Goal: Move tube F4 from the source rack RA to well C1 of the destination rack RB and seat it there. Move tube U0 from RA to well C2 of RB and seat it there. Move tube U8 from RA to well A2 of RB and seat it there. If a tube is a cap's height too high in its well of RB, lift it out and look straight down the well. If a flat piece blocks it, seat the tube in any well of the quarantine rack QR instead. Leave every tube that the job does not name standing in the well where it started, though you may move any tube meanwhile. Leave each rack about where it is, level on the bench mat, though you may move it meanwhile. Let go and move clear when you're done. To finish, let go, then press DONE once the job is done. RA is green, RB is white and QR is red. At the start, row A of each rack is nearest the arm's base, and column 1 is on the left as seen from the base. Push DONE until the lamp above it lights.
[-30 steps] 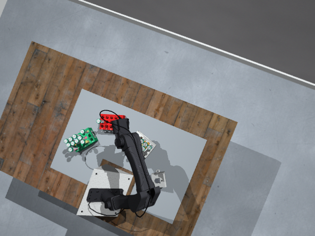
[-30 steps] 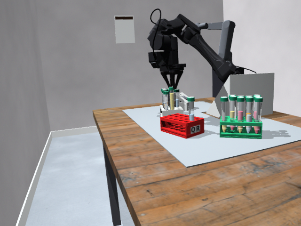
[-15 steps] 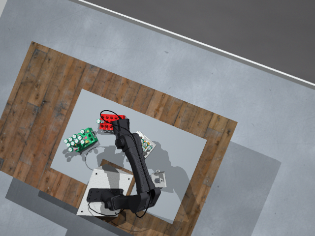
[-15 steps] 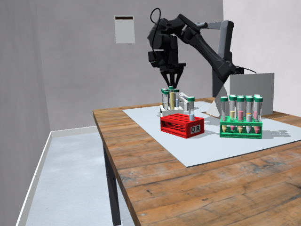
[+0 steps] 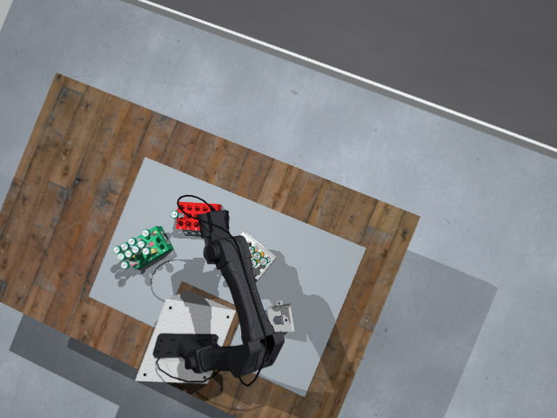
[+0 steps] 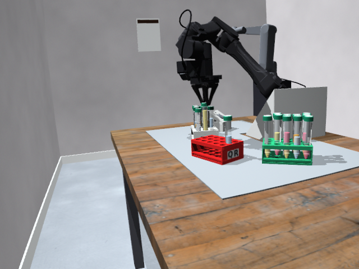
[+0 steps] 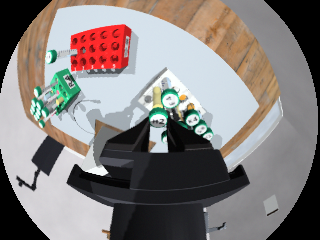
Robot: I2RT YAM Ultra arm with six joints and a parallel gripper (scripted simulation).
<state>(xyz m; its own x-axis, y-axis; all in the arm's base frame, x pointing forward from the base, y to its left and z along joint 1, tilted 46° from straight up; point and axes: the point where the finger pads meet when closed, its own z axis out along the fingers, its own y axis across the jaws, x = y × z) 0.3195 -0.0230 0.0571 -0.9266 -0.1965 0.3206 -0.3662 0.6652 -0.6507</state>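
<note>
My hand is 6 cm above the tube with yellow filling and 1 cm short of it. Also, from my hand: red rack QR: 16 cm to the left, 12 cm below, 5 cm ahead; tube: 20 cm to the left, 8 cm below, 4 cm ahead; white rack RB: 12 cm below, 4 cm to the right, 1 cm behind.
</note>
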